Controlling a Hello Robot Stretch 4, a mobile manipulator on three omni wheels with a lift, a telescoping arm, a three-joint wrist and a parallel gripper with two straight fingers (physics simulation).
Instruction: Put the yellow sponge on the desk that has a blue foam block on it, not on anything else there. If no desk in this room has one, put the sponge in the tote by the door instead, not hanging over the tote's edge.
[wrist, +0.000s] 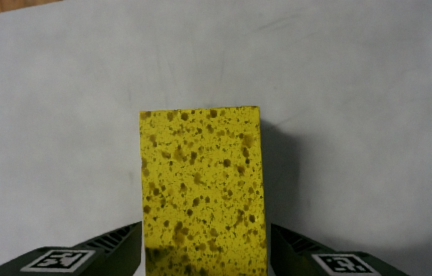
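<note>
The yellow sponge (202, 175), speckled with brown spots, lies on a pale grey-white surface (90, 125), its long side running up the wrist view. Its near end is cut off by the bottom of the view. My gripper (206, 242) is open around the near part of the sponge, with one finger on each side and a narrow gap at each side. A dark shadow falls to the right of the sponge. The blue foam block and the tote do not show in the wrist view.
The straight far edge of the pale surface runs across the top left. Beyond it, in the corner, a bit of brown wood-coloured surface (20, 4) shows. Faint scuffs mark the pale surface beyond the sponge.
</note>
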